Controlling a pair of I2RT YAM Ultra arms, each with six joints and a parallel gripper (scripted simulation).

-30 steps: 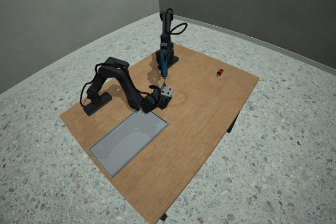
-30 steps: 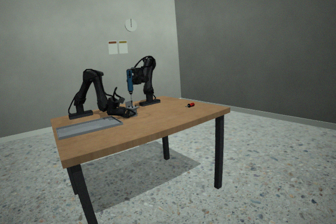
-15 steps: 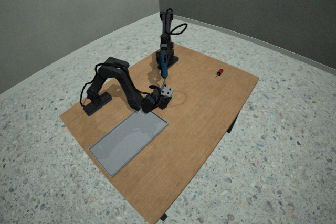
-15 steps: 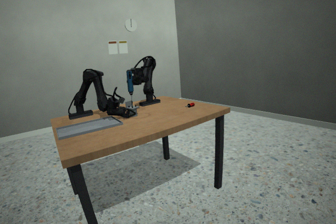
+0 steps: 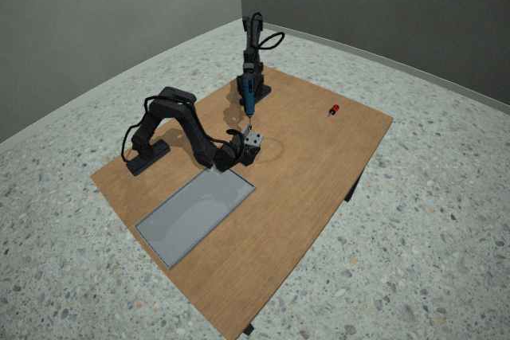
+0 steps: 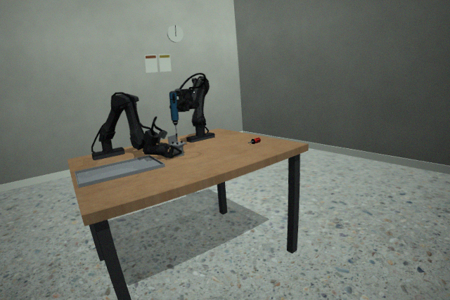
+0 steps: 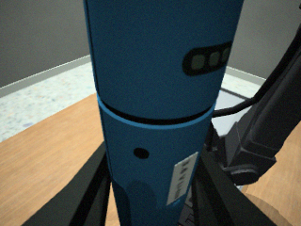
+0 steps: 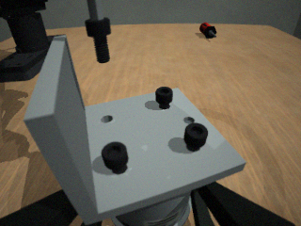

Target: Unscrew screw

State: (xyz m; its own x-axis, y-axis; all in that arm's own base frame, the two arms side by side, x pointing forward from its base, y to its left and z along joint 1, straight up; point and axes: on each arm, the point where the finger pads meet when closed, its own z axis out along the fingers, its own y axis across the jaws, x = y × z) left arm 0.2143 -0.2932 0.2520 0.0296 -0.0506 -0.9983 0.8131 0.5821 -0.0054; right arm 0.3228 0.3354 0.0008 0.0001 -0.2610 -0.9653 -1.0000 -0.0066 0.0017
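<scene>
Now: the joint module 10 mm above my right hand. Also, from my right hand: grey L-shaped bracket (50 mm above); then flat grey tray (350 mm to the right, 70 mm ahead, 20 mm below); then screw (90 mm above, 20 mm behind, 10 mm to the left).
</scene>
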